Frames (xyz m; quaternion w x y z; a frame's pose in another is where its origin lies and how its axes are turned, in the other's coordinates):
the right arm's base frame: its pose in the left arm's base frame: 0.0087 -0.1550 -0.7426 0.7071 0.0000 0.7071 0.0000
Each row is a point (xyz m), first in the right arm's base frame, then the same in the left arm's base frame.
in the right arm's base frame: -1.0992 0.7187 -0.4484
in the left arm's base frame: -0.4397 0.5637 0.3566
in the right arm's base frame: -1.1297 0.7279 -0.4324
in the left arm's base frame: -0.4237 0.5729 0.3871
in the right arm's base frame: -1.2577 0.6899 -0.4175
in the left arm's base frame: -0.4088 0.5349 0.5151
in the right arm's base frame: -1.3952 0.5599 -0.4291
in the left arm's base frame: -0.4204 0.4049 0.6526
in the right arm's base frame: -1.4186 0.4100 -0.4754
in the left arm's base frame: -0.4667 0.2550 0.6760
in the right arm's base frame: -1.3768 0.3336 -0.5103
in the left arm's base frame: -0.5016 0.1786 0.6342
